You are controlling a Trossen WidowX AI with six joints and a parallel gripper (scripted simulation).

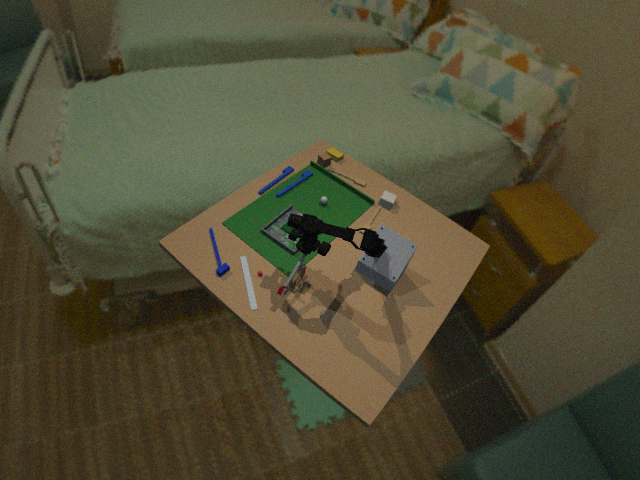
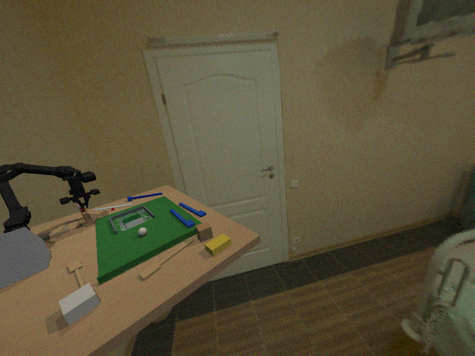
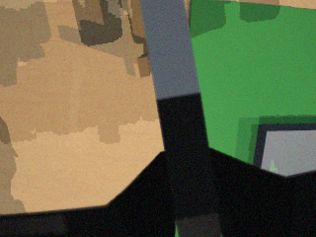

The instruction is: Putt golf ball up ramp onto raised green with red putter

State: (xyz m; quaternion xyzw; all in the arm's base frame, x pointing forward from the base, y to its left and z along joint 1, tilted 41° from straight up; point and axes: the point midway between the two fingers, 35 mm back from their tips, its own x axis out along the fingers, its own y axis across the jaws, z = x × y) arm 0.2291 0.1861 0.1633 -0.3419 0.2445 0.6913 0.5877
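My gripper tip is 2 cm past the red putter and 10 cm to the right of it. Also, from my gripper tip: white stick 14 cm ahead, 24 cm to the left, 12 cm below; then white golf ball 22 cm ahead, 42 cm to the right, 10 cm below; then small red ball 13 cm ahead, 17 cm to the left, 12 cm below.
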